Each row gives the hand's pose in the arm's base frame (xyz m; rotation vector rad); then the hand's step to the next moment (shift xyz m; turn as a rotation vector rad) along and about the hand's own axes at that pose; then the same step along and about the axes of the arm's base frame.
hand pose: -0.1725 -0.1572 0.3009 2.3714 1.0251 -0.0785
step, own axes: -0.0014 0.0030 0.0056 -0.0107 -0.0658 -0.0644
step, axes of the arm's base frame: 0.0020 -0.0054 -0.0030 -0.0631 0.0624 0.0269
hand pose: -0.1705 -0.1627 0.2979 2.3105 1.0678 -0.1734
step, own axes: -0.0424 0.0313 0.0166 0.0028 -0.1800 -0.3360
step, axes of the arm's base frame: -0.0035 -0.0530 0.0152 -0.1703 0.2805 0.1939
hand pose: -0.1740 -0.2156 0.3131 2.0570 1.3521 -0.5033
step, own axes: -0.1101 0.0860 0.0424 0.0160 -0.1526 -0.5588
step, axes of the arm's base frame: 0.0351 -0.1279 0.0610 -0.1443 0.4325 0.3577
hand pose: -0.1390 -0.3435 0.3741 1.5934 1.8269 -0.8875
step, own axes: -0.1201 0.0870 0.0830 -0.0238 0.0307 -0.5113
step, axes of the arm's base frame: 0.1020 -0.1327 0.0295 0.0420 0.3850 0.3361
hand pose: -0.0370 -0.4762 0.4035 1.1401 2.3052 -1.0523
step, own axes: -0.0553 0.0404 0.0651 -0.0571 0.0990 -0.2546
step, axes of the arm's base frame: 0.0653 -0.0620 -0.0286 0.1149 0.2012 0.1556
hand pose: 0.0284 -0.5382 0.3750 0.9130 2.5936 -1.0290
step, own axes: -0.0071 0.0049 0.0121 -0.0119 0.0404 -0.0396
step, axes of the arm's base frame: 0.0082 -0.0088 -0.0088 0.0356 0.0440 0.0117
